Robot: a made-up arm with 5 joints.
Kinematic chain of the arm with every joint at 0, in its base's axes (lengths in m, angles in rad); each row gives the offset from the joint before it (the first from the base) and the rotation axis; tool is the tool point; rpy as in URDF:
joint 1: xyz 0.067 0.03 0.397 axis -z
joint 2: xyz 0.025 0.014 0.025 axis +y
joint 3: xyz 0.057 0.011 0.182 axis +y
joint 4: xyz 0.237 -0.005 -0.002 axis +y
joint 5: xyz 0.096 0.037 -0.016 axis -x
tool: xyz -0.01 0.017 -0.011 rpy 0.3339 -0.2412 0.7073
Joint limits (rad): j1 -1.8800..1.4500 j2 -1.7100..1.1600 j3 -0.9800..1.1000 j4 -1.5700..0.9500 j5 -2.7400..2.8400
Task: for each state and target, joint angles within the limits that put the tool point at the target. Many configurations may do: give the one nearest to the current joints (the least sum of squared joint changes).
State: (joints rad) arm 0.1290 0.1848 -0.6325 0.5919 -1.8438
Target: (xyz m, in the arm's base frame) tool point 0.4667 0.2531 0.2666
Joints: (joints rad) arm -0.3701 1.0221 -0.4629 0.5191 -1.8218
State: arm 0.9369 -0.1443 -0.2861 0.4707 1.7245
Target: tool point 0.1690 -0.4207 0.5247
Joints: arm 1.4419 0.3880 -0.4205 0.2664 1.7461
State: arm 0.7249 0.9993 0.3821 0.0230 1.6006
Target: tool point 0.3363 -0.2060 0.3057
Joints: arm 0.8464 0.4575 0.3220 0.0798 1.6129
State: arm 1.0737 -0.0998 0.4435 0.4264 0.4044
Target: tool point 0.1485 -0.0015 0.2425
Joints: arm 1.2230 0.6845 1.0946 0.3742 0.5422
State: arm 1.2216 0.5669 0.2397 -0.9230 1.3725
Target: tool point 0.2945 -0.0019 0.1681
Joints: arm 0.3630 0.8943 0.7194 -0.8019 1.2996
